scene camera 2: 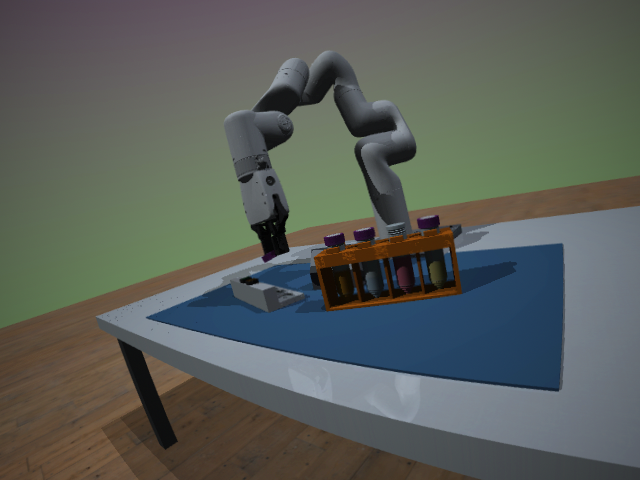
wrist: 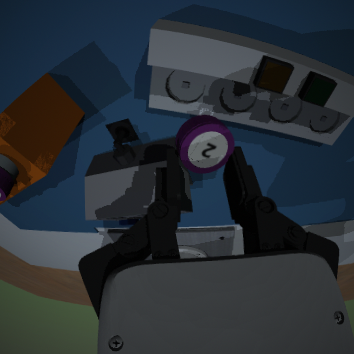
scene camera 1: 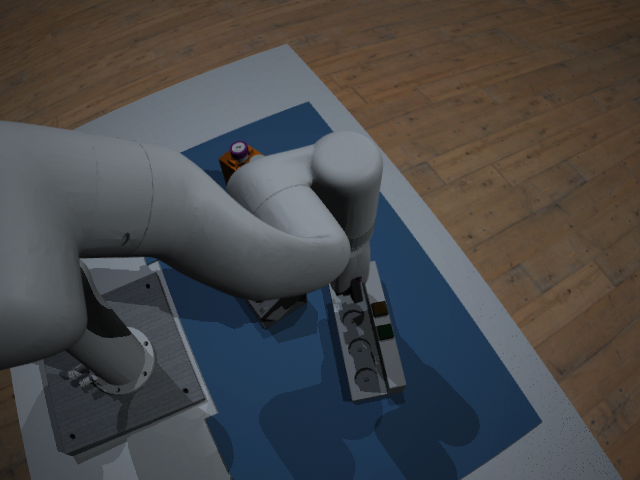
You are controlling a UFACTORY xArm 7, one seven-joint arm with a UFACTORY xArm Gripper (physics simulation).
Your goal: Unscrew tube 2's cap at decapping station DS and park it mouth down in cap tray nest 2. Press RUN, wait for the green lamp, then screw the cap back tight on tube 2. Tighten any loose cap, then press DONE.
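Places are measured from the arm's base along level axes (x ahead, y left, z up), in metres.
Pixels of known places: gripper, fingertip midpoint: [scene camera 2: 277, 254] [wrist: 201, 161]; arm's base at its link origin: [wrist: 180, 256] [scene camera 1: 121, 361].
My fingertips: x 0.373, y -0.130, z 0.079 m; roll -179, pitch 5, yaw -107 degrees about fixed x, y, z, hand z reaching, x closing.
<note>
For each thing: its top centre in the pictures, then the offset to it from my fingertips. "spot": a spot on its surface instead. Level surfaces: height alone.
- purple cap at its top centre: [wrist: 204, 157] [scene camera 2: 268, 250] dx +0.017, dy -0.005, dz +0.015 m
- grey cap tray at its top centre: [wrist: 281, 115] [scene camera 1: 365, 322] [scene camera 2: 259, 275] dx -0.003, dy -0.067, dz -0.040 m
- tube with a bare pale threaded top, surface spot: [scene camera 2: 396, 230] spot: dx +0.033, dy +0.270, dz +0.018 m
- orange rack at its top centre: [scene camera 2: 381, 237] [scene camera 1: 269, 173] dx +0.026, dy +0.240, dz +0.009 m
- amber square at a spot on its surface: [wrist: 274, 74] [scene camera 1: 381, 307] spot: dx +0.033, dy -0.062, dz -0.040 m
- green square at a spot on its surface: [wrist: 318, 89] [scene camera 1: 386, 329] spot: dx +0.015, dy -0.097, dz -0.040 m
- grey box at its top centre: [wrist: 133, 223] [scene camera 1: 261, 268] dx -0.085, dy +0.097, dz -0.010 m
- black holder at a spot on its surface: [wrist: 122, 131] spot: dx -0.015, dy +0.093, dz -0.089 m
- blue mat at its surface level: dz -0.094 m
My gripper [scene camera 1: 352, 289] [scene camera 2: 273, 249] [wrist: 201, 161] is shut on a purple cap [scene camera 2: 268, 256] [wrist: 205, 145] marked 2, whose numbered top faces the wrist camera. The gripper holds it above one end of the grey cap tray [scene camera 1: 369, 388] [scene camera 2: 253, 295] [wrist: 162, 100]. The tray's nests in the wrist view look empty. In scene camera 2, a tube with a bare pale threaded top [scene camera 2: 396, 230] stands in the orange rack [scene camera 2: 385, 252] [wrist: 50, 117] [scene camera 1: 227, 167] among purple-capped tubes. The amber square [scene camera 1: 379, 308] [wrist: 274, 74] and green square [scene camera 1: 384, 331] [wrist: 318, 89] look dark. The cap is hidden in scene camera 1.
A grey box [scene camera 1: 281, 311] [wrist: 122, 192] stands between the arm base and the tray, partly hidden by my arm; a black holder [wrist: 122, 131] sits at its side. The rack and its capped tubes stand on the blue mat [scene camera 1: 434, 310] [scene camera 2: 439, 335].
</note>
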